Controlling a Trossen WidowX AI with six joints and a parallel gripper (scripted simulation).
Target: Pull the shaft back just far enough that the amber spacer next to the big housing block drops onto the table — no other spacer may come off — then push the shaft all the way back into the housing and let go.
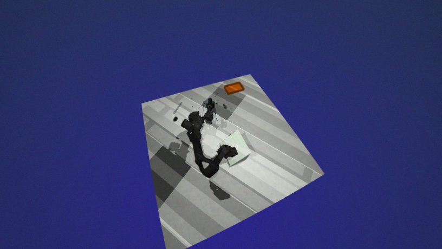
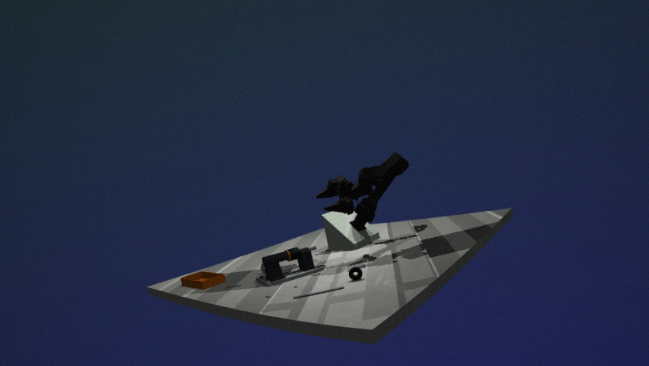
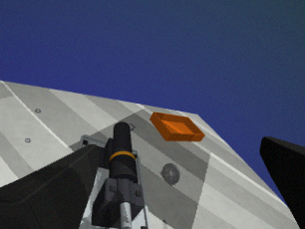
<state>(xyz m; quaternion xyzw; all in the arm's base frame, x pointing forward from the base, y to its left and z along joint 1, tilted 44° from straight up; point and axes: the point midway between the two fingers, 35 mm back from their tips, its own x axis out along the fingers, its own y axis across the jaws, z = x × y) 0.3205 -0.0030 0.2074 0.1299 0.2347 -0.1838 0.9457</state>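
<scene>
Now: gripper tip 170 mm above the grey shaft, 100 mm short of it and 80 mm to the left of it. From my gripper tip the other things lie so: orange tray (440 mm to the right, 360 mm ahead, 240 mm below); thin amber spacer (170 mm below, 140 mm ahead, 90 mm to the right).
</scene>
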